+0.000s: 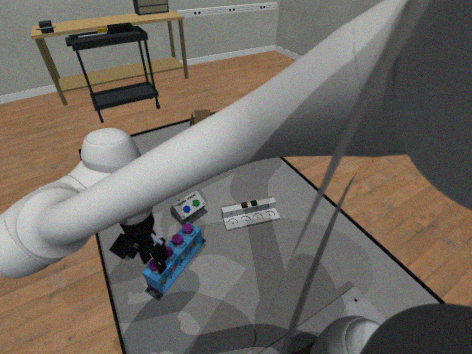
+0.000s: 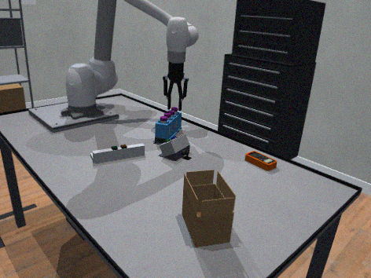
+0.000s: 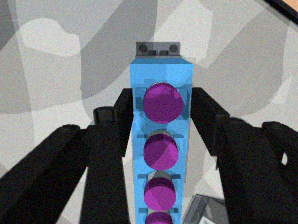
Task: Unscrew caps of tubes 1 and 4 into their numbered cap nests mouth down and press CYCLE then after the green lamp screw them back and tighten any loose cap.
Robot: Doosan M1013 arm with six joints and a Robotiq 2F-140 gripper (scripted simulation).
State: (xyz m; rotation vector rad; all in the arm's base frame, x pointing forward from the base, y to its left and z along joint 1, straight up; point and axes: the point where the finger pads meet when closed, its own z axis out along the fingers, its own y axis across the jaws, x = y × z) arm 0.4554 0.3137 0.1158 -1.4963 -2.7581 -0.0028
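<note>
Right now the purple cap is 3 cm below my hand. From my hand the other things lie so: grey key housing (23 cm ahead, 19 cm to the right, 9 cm below); green ready key (22 cm ahead, 21 cm to the right, 8 cm below); blue cycle key (21 cm ahead, 17 cm to the right, 8 cm below).
</note>
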